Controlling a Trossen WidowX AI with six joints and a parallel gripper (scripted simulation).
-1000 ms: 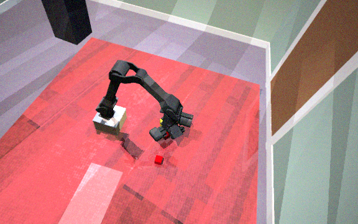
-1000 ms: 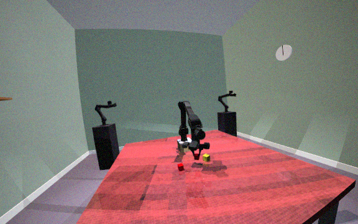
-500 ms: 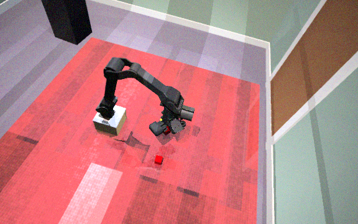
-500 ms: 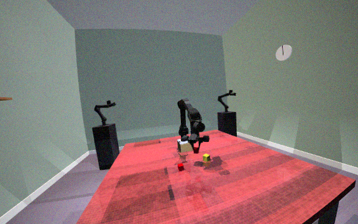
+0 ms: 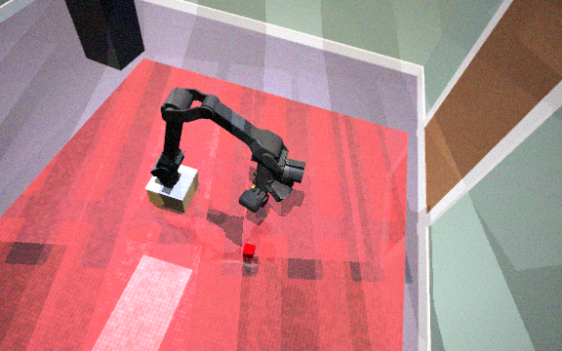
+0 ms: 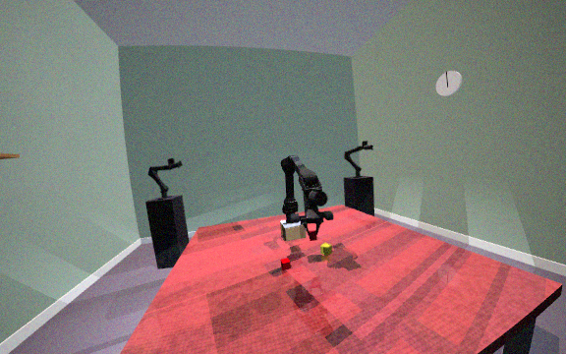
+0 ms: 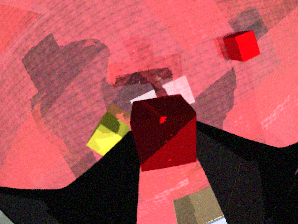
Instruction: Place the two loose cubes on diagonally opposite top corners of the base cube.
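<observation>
Now: gripper tip 10 cm above the yellow base cube, 8 cm to the right of it and 4 cm past it.
</observation>
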